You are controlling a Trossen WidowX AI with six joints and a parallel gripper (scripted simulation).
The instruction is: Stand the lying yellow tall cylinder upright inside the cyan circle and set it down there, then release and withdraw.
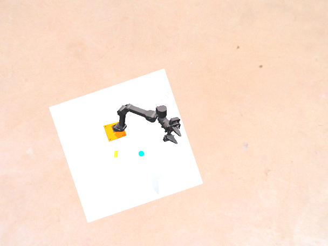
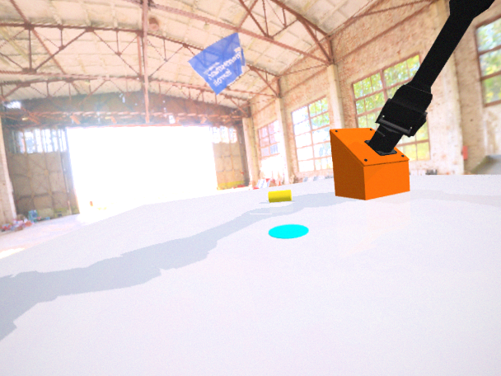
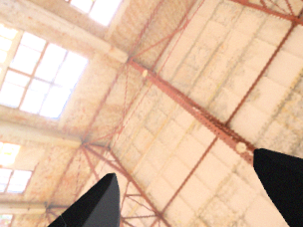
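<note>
Right now the yellow cylinder is 640 mm to the right of my gripper tip, 590 mm below it and 10 mm ahead of it. Round my gripper tip: cyan circle: 610 mm below, 390 mm to the right, 100 mm ahead.
</note>
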